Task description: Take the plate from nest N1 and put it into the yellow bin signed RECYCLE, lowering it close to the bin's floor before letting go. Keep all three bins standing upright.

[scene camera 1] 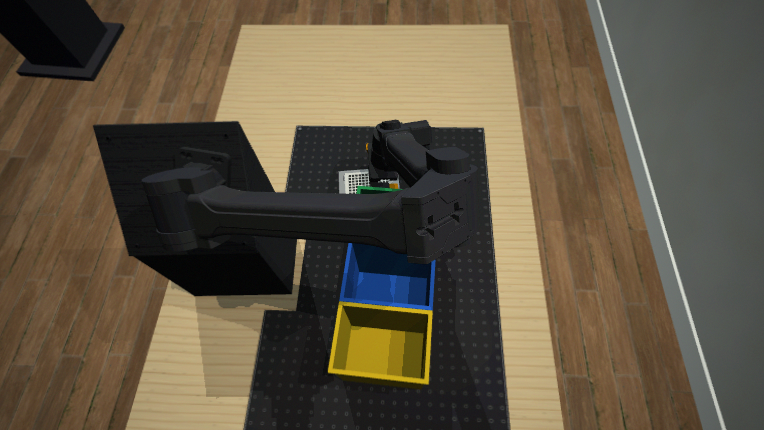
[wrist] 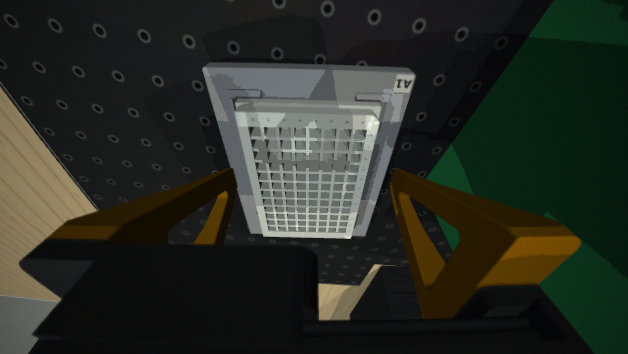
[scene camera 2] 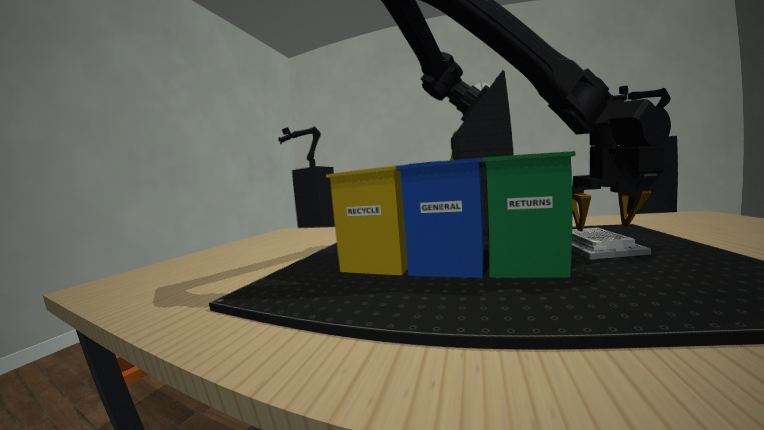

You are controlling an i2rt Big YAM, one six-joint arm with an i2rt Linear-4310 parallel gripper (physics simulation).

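Places are measured from the arm's base along level axes (x ahead, y left, z up), in millimetres.
Pixels of known places: gripper, fingertip midpoint: (scene camera 1: 379,181) (wrist: 313,177) (scene camera 2: 602,228); arm's base, link origin: (scene camera 1: 205,183) (scene camera 2: 478,106).
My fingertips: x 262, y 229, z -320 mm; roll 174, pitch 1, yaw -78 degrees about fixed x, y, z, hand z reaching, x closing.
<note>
For each thing: its top centre in the pictures, then the offset to it from my fingertips.
- white gridded plate, top centre: (wrist: 307,191) (scene camera 2: 595,234) (scene camera 1: 368,184) 30 mm back, 1 mm right, 17 mm down
- grey nest, top centre: (wrist: 307,180) (scene camera 2: 595,239) (scene camera 1: 369,186) 30 mm back, 1 mm right, 28 mm down
- yellow RECYCLE bin, top centre: (scene camera 1: 381,340) (scene camera 2: 379,171) 62 mm ahead, 424 mm right, 137 mm up
- blue GENERAL bin, top centre: (scene camera 2: 445,164) (scene camera 1: 389,273) 61 mm ahead, 293 mm right, 137 mm up
- green RETURNS bin, top centre: (scene camera 2: 519,158) (scene camera 1: 395,215) 59 mm ahead, 162 mm right, 137 mm up
The white gridded plate (scene camera 1: 357,181) (scene camera 2: 598,235) (wrist: 307,202) sits in the grey nest (scene camera 2: 636,252) (wrist: 280,80), marked A1 in the wrist view. My gripper (scene camera 2: 604,226) (wrist: 313,177) is open and empty, low over the plate, with one orange finger toward each long side in the wrist view. In scene camera 1 the arm hides most of the gripper. The yellow RECYCLE bin (scene camera 1: 374,377) (scene camera 2: 368,240) stands upright, and its floor shows bare in scene camera 1.
The blue GENERAL bin (scene camera 1: 346,275) (scene camera 2: 443,240) stands upright beside the yellow one. The green RETURNS bin (scene camera 1: 378,189) (scene camera 2: 529,240) (wrist: 550,145) stands upright between the blue bin and the nest, close to my right finger in the wrist view. The arm spans above the blue and green bins.
</note>
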